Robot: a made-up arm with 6 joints. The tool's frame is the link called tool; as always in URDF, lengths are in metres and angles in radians. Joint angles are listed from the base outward.
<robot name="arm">
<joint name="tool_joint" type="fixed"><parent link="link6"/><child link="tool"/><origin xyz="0.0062 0.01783 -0.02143" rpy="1.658 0 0"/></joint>
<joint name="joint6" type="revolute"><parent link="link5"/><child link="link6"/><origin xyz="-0.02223 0.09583 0.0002" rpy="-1.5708 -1.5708 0"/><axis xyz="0 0 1"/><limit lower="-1.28" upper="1.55"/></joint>
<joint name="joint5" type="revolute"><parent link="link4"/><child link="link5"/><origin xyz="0.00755 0.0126 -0.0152" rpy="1.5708 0 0"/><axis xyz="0 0 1"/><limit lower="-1.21" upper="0.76"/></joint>
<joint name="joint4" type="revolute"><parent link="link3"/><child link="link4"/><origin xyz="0.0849 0.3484 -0.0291" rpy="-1.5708 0 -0.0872"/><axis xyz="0 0 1"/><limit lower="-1.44" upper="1.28"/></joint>
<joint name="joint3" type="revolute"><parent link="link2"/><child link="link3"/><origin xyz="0.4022 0.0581 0.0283" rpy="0 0 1.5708"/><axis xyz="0 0 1"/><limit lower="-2.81" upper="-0.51"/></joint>
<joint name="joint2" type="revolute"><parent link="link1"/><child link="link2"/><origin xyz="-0.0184 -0.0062 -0.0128" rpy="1.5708 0 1.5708"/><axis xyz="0 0 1"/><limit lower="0.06" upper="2.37"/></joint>
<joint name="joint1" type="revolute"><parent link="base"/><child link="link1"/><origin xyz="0.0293 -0.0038 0.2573" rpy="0 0 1.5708"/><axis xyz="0 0 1"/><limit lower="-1.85" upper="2.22"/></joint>
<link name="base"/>
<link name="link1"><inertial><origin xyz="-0.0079 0.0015 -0.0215"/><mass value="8.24"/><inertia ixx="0.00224" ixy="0" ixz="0" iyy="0.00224" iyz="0" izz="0.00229"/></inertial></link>
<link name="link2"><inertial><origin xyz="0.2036 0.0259 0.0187"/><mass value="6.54"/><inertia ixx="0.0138" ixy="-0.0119" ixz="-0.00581" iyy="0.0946" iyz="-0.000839" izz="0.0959"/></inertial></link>
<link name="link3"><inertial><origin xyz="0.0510 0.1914 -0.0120"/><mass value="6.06"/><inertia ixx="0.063" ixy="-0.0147" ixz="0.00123" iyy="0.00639" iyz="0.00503" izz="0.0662"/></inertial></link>
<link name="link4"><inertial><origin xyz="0.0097 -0.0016 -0.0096"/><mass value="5.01"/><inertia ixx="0.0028" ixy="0" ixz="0" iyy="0.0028" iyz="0" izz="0.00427"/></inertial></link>
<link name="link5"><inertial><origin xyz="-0.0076 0.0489 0.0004"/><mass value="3.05"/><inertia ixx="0.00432" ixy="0.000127" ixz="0" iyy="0.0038" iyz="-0.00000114" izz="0.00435"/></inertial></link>
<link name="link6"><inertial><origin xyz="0.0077 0.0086 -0.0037"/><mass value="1.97"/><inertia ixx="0.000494" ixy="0" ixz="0" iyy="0.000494" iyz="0" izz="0.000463"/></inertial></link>
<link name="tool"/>
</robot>
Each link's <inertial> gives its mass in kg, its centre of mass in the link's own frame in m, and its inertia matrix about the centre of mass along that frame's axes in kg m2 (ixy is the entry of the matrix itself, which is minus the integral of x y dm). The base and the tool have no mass. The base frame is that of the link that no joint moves.
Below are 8 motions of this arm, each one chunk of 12 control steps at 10 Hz.
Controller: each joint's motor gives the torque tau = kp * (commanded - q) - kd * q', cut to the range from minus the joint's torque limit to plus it. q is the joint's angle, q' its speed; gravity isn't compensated. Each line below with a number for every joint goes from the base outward.
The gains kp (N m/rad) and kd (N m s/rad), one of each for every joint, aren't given. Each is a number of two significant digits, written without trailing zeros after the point. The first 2 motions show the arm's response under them.
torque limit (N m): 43 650 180 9 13 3.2
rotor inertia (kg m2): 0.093 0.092 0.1 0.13 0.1 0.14
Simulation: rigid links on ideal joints. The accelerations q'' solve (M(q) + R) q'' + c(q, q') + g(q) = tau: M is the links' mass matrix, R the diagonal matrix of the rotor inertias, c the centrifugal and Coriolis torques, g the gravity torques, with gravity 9.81 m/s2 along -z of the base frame. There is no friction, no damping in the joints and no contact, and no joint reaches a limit. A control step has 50 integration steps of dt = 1/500 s. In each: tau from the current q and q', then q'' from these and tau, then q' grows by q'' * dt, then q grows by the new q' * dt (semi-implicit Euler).
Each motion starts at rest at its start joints. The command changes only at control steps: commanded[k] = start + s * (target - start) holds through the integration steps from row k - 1 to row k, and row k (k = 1, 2, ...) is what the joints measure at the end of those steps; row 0 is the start. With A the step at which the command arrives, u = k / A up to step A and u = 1 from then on. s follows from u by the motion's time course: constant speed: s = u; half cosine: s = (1 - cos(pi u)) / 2; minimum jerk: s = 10 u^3 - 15 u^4 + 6 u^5; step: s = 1 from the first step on.
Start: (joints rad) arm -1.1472 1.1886 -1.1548 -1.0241 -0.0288 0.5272
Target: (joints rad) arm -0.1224 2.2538 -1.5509 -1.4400 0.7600 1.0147
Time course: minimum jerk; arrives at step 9
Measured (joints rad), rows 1 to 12:
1: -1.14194 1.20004 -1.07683 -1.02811 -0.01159 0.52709
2: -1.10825 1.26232 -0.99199 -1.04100 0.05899 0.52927
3: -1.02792 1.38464 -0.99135 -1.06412 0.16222 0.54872
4: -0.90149 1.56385 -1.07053 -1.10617 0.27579 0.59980
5: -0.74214 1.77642 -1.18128 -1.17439 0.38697 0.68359
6: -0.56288 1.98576 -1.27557 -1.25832 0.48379 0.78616
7: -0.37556 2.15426 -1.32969 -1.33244 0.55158 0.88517
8: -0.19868 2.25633 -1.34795 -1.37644 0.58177 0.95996
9: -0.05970 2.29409 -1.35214 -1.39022 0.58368 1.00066
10: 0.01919 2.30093 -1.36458 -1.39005 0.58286 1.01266
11: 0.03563 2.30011 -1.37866 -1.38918 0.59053 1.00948
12: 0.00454 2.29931 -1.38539 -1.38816 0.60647 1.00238
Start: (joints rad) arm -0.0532 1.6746 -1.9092 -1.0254 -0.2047 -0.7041
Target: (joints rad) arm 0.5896 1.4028 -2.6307 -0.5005 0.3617 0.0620
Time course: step
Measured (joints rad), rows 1 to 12:
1: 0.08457 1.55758 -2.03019 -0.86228 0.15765 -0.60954
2: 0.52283 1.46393 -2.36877 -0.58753 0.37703 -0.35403
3: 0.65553 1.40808 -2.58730 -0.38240 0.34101 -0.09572
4: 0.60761 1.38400 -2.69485 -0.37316 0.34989 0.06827
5: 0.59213 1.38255 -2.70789 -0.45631 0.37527 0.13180
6: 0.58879 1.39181 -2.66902 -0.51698 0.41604 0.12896
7: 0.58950 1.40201 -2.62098 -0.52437 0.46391 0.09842
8: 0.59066 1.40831 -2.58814 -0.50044 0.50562 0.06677
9: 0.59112 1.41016 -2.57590 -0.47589 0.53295 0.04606
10: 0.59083 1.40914 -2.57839 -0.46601 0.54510 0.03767
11: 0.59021 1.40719 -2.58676 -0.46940 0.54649 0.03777
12: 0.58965 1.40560 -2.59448 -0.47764 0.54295 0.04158
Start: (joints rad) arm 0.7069 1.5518 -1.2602 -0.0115 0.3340 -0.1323
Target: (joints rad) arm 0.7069 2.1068 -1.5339 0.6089 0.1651 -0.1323
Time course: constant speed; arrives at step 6
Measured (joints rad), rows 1 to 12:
1: 0.70527 1.62555 -1.23048 0.02570 0.34070 -0.13326
2: 0.70488 1.73027 -1.16288 0.12194 0.36327 -0.13682
3: 0.70532 1.83108 -1.14755 0.24594 0.38213 -0.14153
4: 0.70619 1.92518 -1.19397 0.36384 0.36904 -0.14385
5: 0.70745 2.01725 -1.26525 0.46728 0.32658 -0.14261
6: 0.70855 2.11013 -1.33098 0.56416 0.27638 -0.13928
7: 0.70958 2.14289 -1.33098 0.62673 0.23944 -0.13539
8: 0.70928 2.15071 -1.33056 0.64057 0.23554 -0.13302
9: 0.70837 2.15124 -1.33939 0.62860 0.23615 -0.13224
10: 0.70738 2.15043 -1.34791 0.61431 0.23416 -0.13241
11: 0.70656 2.15008 -1.35102 0.60775 0.23252 -0.13293
12: 0.70606 2.15025 -1.35004 0.60800 0.23285 -0.13345

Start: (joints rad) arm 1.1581 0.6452 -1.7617 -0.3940 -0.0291 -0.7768
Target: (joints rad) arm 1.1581 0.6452 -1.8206 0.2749 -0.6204 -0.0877
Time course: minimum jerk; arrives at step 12
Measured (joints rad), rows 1 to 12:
1: 1.15758 0.62983 -1.73337 -0.39173 0.00067 -0.77731
2: 1.15771 0.62528 -1.71975 -0.38001 0.03869 -0.77471
3: 1.15827 0.62489 -1.71355 -0.34994 0.04885 -0.75876
4: 1.15860 0.62519 -1.71386 -0.29473 0.02666 -0.72001
5: 1.15853 0.62520 -1.72050 -0.21410 -0.02653 -0.65411
6: 1.15817 0.62480 -1.73206 -0.11443 -0.10610 -0.56341
7: 1.15774 0.62410 -1.74651 -0.00630 -0.20435 -0.45610
8: 1.15745 0.62321 -1.76177 0.09833 -0.31123 -0.34410
9: 1.15749 0.62226 -1.77587 0.18834 -0.41553 -0.24035
10: 1.15786 0.62140 -1.78712 0.25520 -0.50650 -0.15621
11: 1.15837 0.62079 -1.79446 0.29466 -0.57606 -0.09901
12: 1.15873 0.62052 -1.79787 0.30886 -0.62149 -0.06974

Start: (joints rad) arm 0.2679 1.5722 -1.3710 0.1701 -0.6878 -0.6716
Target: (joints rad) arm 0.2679 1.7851 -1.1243 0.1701 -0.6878 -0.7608
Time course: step
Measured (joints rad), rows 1 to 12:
1: 0.26466 1.71304 -1.27751 0.15311 -0.77978 -0.68386
2: 0.26812 1.80762 -0.99065 0.16524 -0.65406 -0.72473
3: 0.27127 1.83081 -0.83161 0.20970 -0.45040 -0.77461
4: 0.26925 1.82651 -0.84498 0.23820 -0.37403 -0.80691
5: 0.26711 1.82050 -0.91582 0.23167 -0.41547 -0.81336
6: 0.26669 1.81677 -0.95857 0.20908 -0.48069 -0.80332
7: 0.26734 1.81627 -0.96240 0.19353 -0.51454 -0.79026
8: 0.26821 1.81752 -0.94930 0.19182 -0.51534 -0.78217
9: 0.26861 1.81854 -0.93841 0.19799 -0.50327 -0.78013
10: 0.26844 1.81877 -0.93551 0.20408 -0.49427 -0.78153
11: 0.26802 1.81856 -0.93750 0.20646 -0.49234 -0.78357
12: 0.26771 1.81833 -0.93999 0.20578 -0.49432 -0.78485

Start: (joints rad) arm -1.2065 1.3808 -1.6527 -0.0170 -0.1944 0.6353
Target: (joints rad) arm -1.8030 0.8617 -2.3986 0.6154 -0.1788 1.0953
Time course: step
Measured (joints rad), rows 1 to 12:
1: -1.43433 1.10518 -1.66168 0.23693 0.07360 0.72848
2: -1.69552 0.93695 -2.14792 0.57654 0.05869 0.92189
3: -1.75781 0.83216 -2.53061 0.68553 -0.17662 1.06284
4: -1.79622 0.78836 -2.69696 0.60600 -0.35991 1.11689
5: -1.81990 0.78985 -2.69030 0.49618 -0.44337 1.11610
6: -1.82882 0.80982 -2.60058 0.46875 -0.42773 1.09850
7: -1.82142 0.82936 -2.50612 0.52127 -0.35429 1.08584
8: -1.80561 0.84048 -2.44578 0.59505 -0.27626 1.08353
9: -1.79573 0.84320 -2.42508 0.64084 -0.22390 1.08769
10: -1.79544 0.84089 -2.43165 0.64658 -0.20118 1.09243
11: -1.79942 0.83703 -2.44886 0.62849 -0.19974 1.09448
12: -1.80304 0.83391 -2.46442 0.60762 -0.20880 1.09373

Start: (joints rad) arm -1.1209 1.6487 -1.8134 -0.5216 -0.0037 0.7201
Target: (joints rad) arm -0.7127 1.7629 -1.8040 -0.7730 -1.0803 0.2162
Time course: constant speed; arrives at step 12
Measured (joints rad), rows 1 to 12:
1: -1.11341 1.66279 -1.74560 -0.52697 -0.00985 0.71026
2: -1.09078 1.69097 -1.63737 -0.53646 -0.00072 0.68129
3: -1.05636 1.71250 -1.56429 -0.54928 -0.00494 0.63695
4: -1.01618 1.72419 -1.54634 -0.56938 -0.04929 0.58610
5: -0.97506 1.73090 -1.56178 -0.59972 -0.13386 0.53602
6: -0.93575 1.73715 -1.58187 -0.63794 -0.23979 0.48965
7: -0.89911 1.74509 -1.59220 -0.67927 -0.34847 0.44641
8: -0.86483 1.75480 -1.59231 -0.72087 -0.45115 0.40446
9: -0.83197 1.76535 -1.58765 -0.76225 -0.54770 0.36243
10: -0.79953 1.77585 -1.58323 -0.80354 -0.64177 0.31987
11: -0.76675 1.78595 -1.58112 -0.84462 -0.73674 0.27701
12: -0.73327 1.79571 -1.58102 -0.88529 -0.83402 0.23425

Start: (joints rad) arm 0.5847 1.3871 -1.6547 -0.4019 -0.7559 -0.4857
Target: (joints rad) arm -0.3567 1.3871 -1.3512 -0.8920 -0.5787 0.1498
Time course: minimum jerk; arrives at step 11
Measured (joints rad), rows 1 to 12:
1: 0.58113 1.38976 -1.58265 -0.41114 -0.75500 -0.48437
2: 0.56501 1.40372 -1.47881 -0.44839 -0.70264 -0.48093
3: 0.51982 1.41236 -1.39938 -0.51137 -0.62805 -0.46662
4: 0.43179 1.41398 -1.35168 -0.58610 -0.57442 -0.42815
5: 0.30052 1.41277 -1.31704 -0.66150 -0.54681 -0.35883
6: 0.14076 1.41191 -1.27762 -0.73544 -0.52750 -0.26321
7: -0.02478 1.41215 -1.22992 -0.80849 -0.50240 -0.15443
8: -0.17356 1.41269 -1.18214 -0.87656 -0.47064 -0.04872
9: -0.28736 1.41269 -1.14498 -0.93072 -0.43982 0.03938
10: -0.35546 1.41209 -1.12448 -0.96329 -0.41832 0.10033
11: -0.37949 1.41126 -1.11946 -0.97456 -0.41117 0.13205
12: -0.37572 1.41045 -1.12277 -0.97466 -0.41849 0.14110

